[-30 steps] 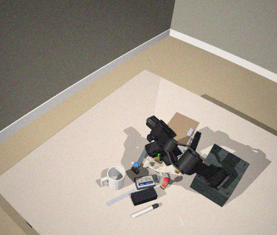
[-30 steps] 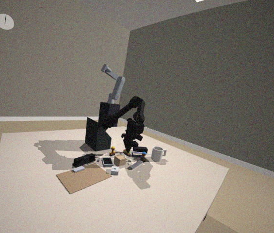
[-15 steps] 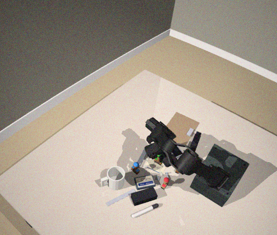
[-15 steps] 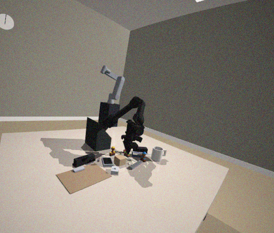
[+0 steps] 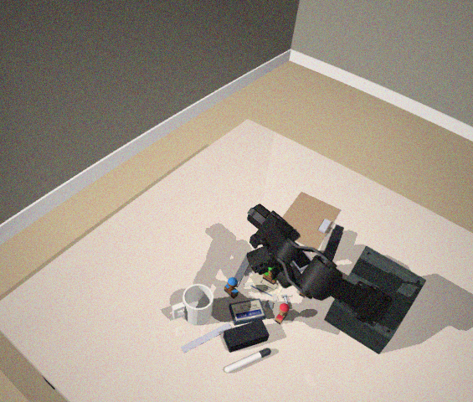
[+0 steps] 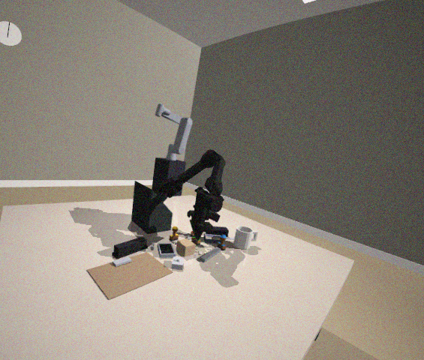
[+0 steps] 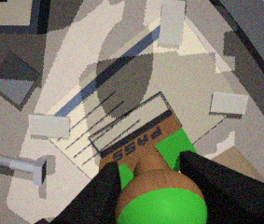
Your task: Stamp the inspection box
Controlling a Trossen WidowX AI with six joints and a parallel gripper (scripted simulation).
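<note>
The white card is 40 mm below my gripper tip, 10 mm to the left of it and 10 mm ahead of it. From my gripper tip the other things lie so: cardboard box 70 mm to the right, 20 mm below, 10 mm ahead; then green stamp right at my gripper tip; then grey bar 90 mm ahead, 40 mm below.
</note>
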